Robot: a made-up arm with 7 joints.
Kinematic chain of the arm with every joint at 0, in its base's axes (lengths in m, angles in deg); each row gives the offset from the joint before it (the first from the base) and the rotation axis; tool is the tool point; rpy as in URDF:
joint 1: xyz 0 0 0.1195 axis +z
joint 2: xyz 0 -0.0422 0.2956 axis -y
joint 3: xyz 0 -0.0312 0.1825 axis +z
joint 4: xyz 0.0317 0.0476 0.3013 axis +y
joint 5: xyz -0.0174 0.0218 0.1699 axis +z
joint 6: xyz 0 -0.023 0.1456 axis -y
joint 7: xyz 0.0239 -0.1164 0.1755 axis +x
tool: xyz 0 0 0 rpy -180 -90 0
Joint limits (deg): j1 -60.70..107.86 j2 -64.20..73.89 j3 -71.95..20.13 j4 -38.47..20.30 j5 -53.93..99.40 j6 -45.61..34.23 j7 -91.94..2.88
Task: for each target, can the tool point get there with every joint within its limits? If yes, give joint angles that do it. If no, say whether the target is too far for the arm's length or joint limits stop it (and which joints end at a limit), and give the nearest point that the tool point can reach.
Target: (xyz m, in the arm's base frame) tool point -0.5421 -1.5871 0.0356
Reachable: no: too far | nearest point -0.3002 -0.8787 0.3702 | short by 0.820 m
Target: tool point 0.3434 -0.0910 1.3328
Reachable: yes | joints 39.87 -6.84 -59.73 13.40 66.83 22.76 -8.03
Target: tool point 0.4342 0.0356 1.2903
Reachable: yes | joints 8.99 -11.71 -5.12 10.73 87.14 7.68 -50.06
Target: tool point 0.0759 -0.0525 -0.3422
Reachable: no: joint limits stop it (at a limit: joint 1, joint 2, joint 4, joint 5, joint 6) | nearest point 0.3150 -0.7686 0.2332 | short by 0.949 m
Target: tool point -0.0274 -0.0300 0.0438
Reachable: no: joint limits stop it (at a limit: joint 2, joint 4, joint 5, joint 6) | nearest point -0.5570 -0.6099 0.2406 | short by 0.810 m
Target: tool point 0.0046 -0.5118 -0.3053
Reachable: no: joint limits stop it (at a limit: joint 2, joint 4, joint 5, joint 6) | nearest point 0.0075 -0.8297 0.2335 | short by 0.626 m
